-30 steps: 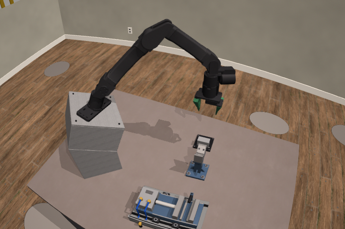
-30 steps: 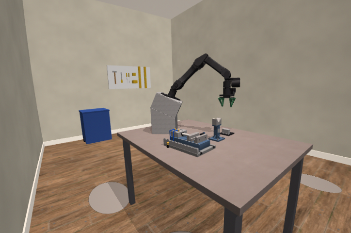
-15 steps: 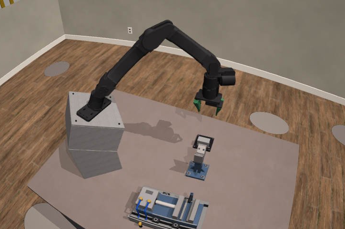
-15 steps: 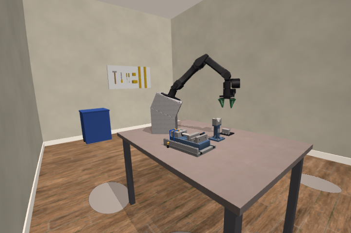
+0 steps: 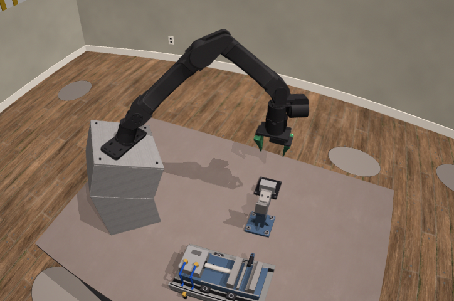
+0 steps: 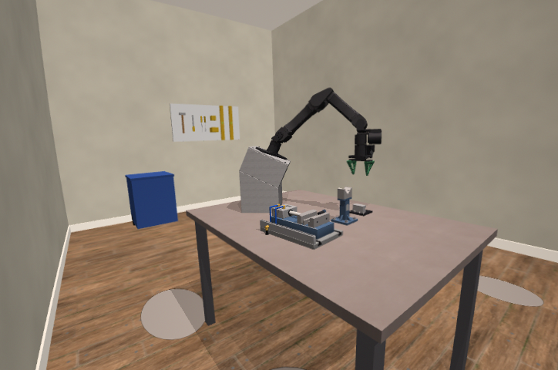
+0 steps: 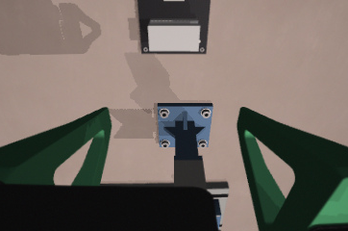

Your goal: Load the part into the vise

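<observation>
Now: hand 18 cm above the part and 1 cm to the right of it. From my hand the other things lie so: black infeed plate 21 cm below, 1 cm to the left; then work stop rod 37 cm to the right, 12 cm below, 6 cm ahead; then piston rod 42 cm to the right, 13 cm below, 3 cm behind.
</observation>
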